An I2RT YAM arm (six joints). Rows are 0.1 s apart.
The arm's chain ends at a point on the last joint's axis. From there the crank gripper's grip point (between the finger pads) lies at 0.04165 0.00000 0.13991 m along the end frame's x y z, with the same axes.
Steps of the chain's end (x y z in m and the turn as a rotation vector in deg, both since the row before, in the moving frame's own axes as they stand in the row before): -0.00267 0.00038 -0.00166 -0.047 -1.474 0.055; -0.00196 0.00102 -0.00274 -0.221 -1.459 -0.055; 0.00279 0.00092 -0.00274 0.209 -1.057 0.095; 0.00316 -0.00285 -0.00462 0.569 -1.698 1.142; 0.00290 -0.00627 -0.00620 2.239 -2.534 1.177; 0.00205 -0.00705 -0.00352 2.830 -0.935 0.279; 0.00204 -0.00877 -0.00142 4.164 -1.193 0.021; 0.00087 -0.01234 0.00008 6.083 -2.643 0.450
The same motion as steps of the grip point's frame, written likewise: -0.00628 0.00053 -0.00063 -0.047 -1.474 0.055; -0.00554 0.00152 -0.00173 -0.221 -1.459 -0.055; 0.00020 0.00048 -0.00200 0.209 -1.057 0.095; -0.00100 -0.00346 -0.00345 0.569 -1.698 1.142; -0.00328 -0.01098 -0.00459 2.239 -2.534 1.177; -0.00022 -0.01378 -0.00302 2.830 -0.935 0.279; -0.00088 -0.01895 -0.00095 4.164 -1.193 0.021; -0.00556 -0.02696 0.00108 6.083 -2.643 0.450
